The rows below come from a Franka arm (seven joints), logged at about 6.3 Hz.
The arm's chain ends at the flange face. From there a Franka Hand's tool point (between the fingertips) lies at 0.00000 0.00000 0.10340 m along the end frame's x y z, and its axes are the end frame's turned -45 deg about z.
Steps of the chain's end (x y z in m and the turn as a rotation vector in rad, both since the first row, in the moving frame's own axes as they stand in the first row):
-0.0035, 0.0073, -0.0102, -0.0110, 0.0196, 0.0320
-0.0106, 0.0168, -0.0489, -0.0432, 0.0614, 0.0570
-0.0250, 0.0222, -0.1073, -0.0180, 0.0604, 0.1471
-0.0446, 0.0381, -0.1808, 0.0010, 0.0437, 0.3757
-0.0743, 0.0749, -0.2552, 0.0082, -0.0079, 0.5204
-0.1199, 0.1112, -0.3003, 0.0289, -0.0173, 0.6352
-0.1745, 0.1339, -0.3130, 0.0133, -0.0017, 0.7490
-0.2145, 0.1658, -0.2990, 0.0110, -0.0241, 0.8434
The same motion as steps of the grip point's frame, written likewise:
-0.0070, 0.0049, -0.0102, -0.0216, 0.0061, 0.0320
-0.0183, 0.0121, -0.0492, -0.0740, 0.0129, 0.0570
-0.0307, 0.0040, -0.1075, -0.0554, 0.0300, 0.1471
-0.0559, -0.0009, -0.1809, -0.0302, 0.0316, 0.3757
-0.1052, -0.0007, -0.2552, 0.0114, 0.0002, 0.5204
-0.1616, -0.0090, -0.3004, 0.0327, 0.0082, 0.6352
-0.2169, -0.0294, -0.3130, 0.0106, 0.0082, 0.7490
-0.2687, -0.0371, -0.2990, 0.0248, -0.0093, 0.8434

